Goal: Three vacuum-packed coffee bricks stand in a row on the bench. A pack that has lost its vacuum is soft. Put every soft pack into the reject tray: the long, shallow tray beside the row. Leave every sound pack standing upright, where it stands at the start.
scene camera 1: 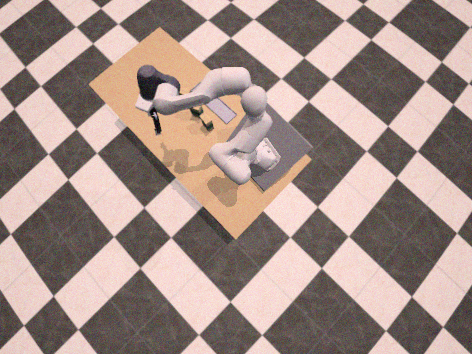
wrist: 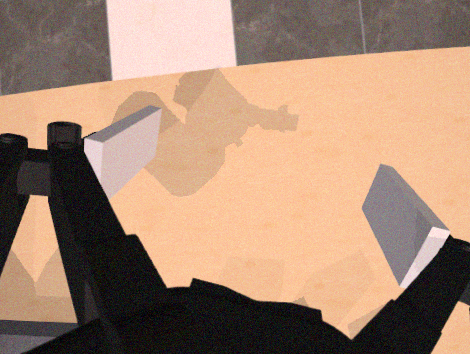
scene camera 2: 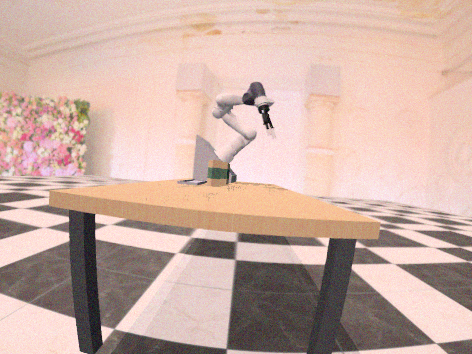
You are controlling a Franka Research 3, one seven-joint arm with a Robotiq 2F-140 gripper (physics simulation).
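Observation:
Two coffee bricks with green bands show in scene camera 1: one brick [scene camera 1: 197,111] beside the tray and another brick [scene camera 1: 208,125] nearer the arm's base. The arm covers the third brick's likely place. In scene camera 2 the front brick [scene camera 2: 218,173] stands upright and largely hides what is behind it. Which pack is soft cannot be told. The reject tray [scene camera 1: 221,111] [scene camera 2: 192,182] lies flat beside the row; no pack shows in its visible part. My gripper [scene camera 1: 157,129] [scene camera 2: 271,131] [wrist: 264,159] is open and empty, high above the bench, away from the bricks.
The arm [scene camera 1: 185,101] [scene camera 2: 235,145] reaches over the row in scene camera 1. A grey base plate [scene camera 1: 292,137] lies under the arm's base. The wooden bench [scene camera 1: 120,75] [scene camera 2: 150,202] [wrist: 300,210] carries shadows of the arm. A bench edge shows ahead in the wrist view.

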